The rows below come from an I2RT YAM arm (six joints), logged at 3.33 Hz.
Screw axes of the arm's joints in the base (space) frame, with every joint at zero. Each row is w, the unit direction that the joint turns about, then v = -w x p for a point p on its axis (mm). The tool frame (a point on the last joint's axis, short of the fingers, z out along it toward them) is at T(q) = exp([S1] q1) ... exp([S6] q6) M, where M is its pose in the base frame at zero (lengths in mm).
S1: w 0 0 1 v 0 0 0
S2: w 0 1 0 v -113.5 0 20
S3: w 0 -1 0 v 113.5 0 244
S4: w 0 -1 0 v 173.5 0 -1
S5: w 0 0 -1 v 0 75 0
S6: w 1 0 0 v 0 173.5 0
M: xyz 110.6 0 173.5 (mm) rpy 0 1.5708 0 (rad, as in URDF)
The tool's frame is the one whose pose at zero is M.
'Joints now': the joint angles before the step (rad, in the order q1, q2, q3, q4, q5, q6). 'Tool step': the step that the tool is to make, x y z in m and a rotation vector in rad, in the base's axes. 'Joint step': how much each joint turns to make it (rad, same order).
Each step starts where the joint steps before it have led.
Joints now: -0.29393, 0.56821, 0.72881, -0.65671, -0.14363, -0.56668
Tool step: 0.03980, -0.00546, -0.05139, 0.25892, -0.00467, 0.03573
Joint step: 0.00728, 0.14421, -0.18388, 0.30330, -0.14684, 0.20868
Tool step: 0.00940, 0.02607, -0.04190, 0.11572, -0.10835, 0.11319
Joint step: 0.15946, 0.01102, -0.21324, 0.35053, -0.01869, 0.14839
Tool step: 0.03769, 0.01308, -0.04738, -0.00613, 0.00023, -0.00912
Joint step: 0.10294, 0.39142, -0.08585, 0.48718, 0.10601, 0.03813
